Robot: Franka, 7 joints.
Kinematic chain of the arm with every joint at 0, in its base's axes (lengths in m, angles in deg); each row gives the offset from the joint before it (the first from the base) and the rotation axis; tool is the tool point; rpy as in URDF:
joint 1: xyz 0 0 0.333 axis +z
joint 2: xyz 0 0 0 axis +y
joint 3: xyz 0 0 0.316 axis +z
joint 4: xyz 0.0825 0 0 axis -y
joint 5: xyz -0.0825 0 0.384 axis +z
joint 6: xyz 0 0 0 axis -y
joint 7: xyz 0.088 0 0 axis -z
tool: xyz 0 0 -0.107 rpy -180 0 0
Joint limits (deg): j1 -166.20..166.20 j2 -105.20..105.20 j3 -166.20..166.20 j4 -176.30..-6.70 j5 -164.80..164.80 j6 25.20..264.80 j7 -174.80..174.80
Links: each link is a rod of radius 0.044 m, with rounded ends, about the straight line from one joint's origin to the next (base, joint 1, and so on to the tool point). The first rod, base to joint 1, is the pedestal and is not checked.
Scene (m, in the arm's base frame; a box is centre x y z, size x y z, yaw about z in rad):
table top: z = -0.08
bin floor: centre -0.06 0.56 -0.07 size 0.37 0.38 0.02 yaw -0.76
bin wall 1: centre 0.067 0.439 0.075 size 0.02 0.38 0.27 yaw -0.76
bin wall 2: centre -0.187 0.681 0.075 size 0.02 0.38 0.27 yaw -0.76
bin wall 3: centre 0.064 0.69 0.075 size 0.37 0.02 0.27 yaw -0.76
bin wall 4: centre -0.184 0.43 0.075 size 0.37 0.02 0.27 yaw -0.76
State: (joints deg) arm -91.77 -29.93 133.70 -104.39 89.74 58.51 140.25
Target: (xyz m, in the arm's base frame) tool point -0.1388 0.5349 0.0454
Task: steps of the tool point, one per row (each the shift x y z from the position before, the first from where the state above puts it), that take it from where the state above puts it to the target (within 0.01 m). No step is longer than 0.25 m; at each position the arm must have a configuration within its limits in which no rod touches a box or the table.
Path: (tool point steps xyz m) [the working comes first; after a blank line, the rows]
Joints at the target: -68.85 -59.29 158.66 -100.67 92.79 66.86 140.25
Straight joint move there: touches bin wall 1, bin wall 3.

1: -0.2090 0.0473 -0.0034
2: -0.2079 -0.0327 0.0089
3: -0.0083 0.0199 -0.1061
4: -0.0001 0.0003 -0.1112
5: 0.0084 -0.0202 -0.1120

